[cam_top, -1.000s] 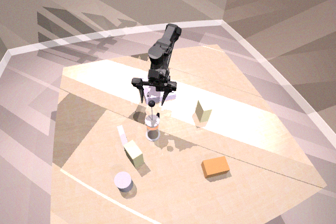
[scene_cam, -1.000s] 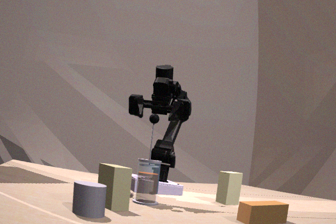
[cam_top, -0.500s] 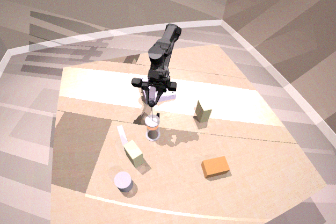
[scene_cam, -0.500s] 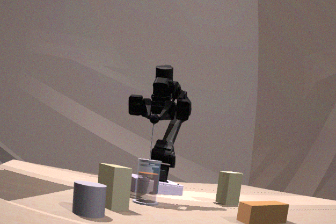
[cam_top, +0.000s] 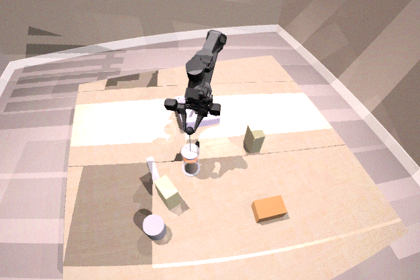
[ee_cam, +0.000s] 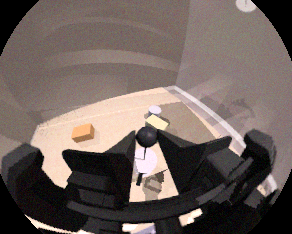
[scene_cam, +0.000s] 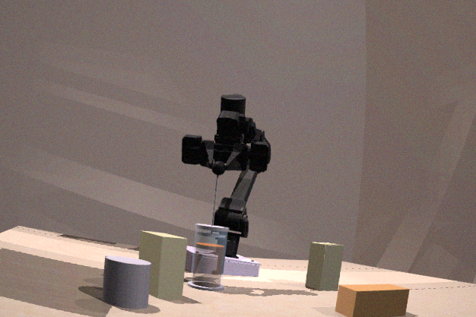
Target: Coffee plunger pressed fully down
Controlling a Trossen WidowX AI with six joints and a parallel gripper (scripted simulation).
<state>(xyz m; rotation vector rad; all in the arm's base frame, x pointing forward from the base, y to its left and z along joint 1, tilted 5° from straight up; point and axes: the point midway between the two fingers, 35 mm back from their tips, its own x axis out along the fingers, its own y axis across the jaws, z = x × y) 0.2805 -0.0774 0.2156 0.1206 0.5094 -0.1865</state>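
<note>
My gripper tip is 13 cm above the coffee press, 2 cm past it and 1 cm to the right of it.
</note>
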